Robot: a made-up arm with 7 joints.
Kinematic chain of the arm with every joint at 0, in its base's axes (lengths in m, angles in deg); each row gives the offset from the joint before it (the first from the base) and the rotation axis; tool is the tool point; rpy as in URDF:
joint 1: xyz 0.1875 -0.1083 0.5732 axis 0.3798 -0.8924 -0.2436
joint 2: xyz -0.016 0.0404 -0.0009 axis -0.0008 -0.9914 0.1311
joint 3: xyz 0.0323 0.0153 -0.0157 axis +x
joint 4: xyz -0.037 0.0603 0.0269 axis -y
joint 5: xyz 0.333 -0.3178 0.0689 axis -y
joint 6: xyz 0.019 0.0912 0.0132 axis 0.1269 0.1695 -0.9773
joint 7: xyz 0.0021 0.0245 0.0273 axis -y
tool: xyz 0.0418 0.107 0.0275 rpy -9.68 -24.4 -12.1
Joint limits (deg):
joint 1: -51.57..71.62
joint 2: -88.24..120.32
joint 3: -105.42..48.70
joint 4: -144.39..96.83
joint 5: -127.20..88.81
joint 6: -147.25..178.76
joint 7: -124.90..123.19
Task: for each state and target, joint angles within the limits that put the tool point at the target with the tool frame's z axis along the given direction. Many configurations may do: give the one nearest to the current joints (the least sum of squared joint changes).
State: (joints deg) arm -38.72 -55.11 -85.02 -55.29 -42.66 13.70 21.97
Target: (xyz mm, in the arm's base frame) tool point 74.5 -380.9 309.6 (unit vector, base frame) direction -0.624 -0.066 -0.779
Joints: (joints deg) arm -46.72 -73.80 -83.34 -32.46 -56.91 7.78 1.57
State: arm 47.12 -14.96 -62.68 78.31 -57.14 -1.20 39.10
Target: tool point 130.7 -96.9 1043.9 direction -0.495 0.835 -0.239
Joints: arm 65.35 -17.40 -33.41 47.97 -55.34 19.05 64.46
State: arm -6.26 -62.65 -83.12 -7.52 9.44 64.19 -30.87
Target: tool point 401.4 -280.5 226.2 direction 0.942 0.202 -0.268
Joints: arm 7.44 -57.26 -56.71 -43.04 28.26 42.48 -53.80
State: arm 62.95 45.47 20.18 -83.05 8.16 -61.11 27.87
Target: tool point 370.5 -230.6 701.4 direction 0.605 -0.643 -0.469
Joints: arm 71.62 36.08 28.62 -64.79 19.68 -96.26 77.53
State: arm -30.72 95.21 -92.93 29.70 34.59 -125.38 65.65
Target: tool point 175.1 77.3 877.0 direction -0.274 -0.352 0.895
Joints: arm -51.57 73.09 -63.36 41.68 65.27 -114.27 62.32
